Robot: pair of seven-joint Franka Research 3 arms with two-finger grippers.
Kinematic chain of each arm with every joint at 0, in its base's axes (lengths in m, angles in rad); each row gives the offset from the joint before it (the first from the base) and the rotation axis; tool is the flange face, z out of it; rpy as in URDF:
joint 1: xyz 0 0 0.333 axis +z
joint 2: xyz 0 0 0 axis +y
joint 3: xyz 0 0 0.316 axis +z
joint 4: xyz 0.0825 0 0 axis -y
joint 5: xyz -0.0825 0 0.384 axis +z
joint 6: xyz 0 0 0 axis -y
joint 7: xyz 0.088 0 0 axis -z
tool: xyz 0 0 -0.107 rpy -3.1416 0 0
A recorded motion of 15 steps. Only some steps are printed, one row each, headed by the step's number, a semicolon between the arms.
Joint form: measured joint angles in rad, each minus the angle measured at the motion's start. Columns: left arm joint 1, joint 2, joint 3, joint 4, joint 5, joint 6, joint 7; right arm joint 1, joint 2, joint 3, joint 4, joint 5, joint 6, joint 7.
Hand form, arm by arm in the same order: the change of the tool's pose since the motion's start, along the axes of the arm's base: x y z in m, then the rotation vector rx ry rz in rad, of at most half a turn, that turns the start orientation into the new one. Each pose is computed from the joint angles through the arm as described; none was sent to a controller.
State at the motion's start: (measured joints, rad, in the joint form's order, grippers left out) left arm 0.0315 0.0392 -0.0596 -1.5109 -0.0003 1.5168 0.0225; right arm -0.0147 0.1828 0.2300 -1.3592 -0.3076 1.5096 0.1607
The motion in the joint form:
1: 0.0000 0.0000 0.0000 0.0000 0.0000 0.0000 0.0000; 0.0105 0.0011 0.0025 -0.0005 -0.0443 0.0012 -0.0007
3: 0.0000 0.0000 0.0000 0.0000 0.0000 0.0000 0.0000; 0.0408 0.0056 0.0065 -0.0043 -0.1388 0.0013 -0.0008
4: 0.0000 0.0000 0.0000 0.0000 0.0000 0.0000 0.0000; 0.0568 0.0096 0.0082 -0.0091 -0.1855 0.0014 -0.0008
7: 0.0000 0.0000 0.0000 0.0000 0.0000 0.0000 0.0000; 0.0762 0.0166 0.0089 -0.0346 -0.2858 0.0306 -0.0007
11: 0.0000 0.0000 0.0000 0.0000 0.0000 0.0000 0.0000; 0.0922 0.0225 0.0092 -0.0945 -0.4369 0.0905 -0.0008
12: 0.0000 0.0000 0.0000 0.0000 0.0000 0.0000 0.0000; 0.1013 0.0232 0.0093 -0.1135 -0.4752 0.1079 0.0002
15: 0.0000 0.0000 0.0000 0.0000 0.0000 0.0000 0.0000; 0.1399 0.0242 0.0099 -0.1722 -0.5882 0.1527 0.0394
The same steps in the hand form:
1: 0.0000 0.0000 0.0000 0.0000 0.0000 0.0000; 0.0003 0.0030 0.0007 -0.0427 -0.0089 0.0125
3: 0.0000 0.0000 0.0000 0.0000 0.0000 0.0000; 0.0008 0.0138 -0.0001 -0.1346 -0.0233 0.0445
4: 0.0000 0.0000 0.0000 0.0000 0.0000 0.0000; 0.0013 0.0198 -0.0025 -0.1806 -0.0272 0.0618
7: 0.0000 0.0000 0.0000 0.0000 0.0000 0.0000; 0.0062 0.0251 -0.0112 -0.2771 -0.0489 0.0963
11: 0.0000 0.0000 0.0000 0.0000 0.0000 0.0000; 0.0140 0.0285 -0.0297 -0.4227 -0.0790 0.1574
12: 0.0000 0.0000 0.0000 0.0000 0.0000 0.0000; 0.0150 0.0331 -0.0355 -0.4591 -0.0873 0.1817
15: 0.0000 0.0000 0.0000 0.0000 0.0000 0.0000; 0.0145 0.0549 -0.0537 -0.5615 -0.1284 0.2382

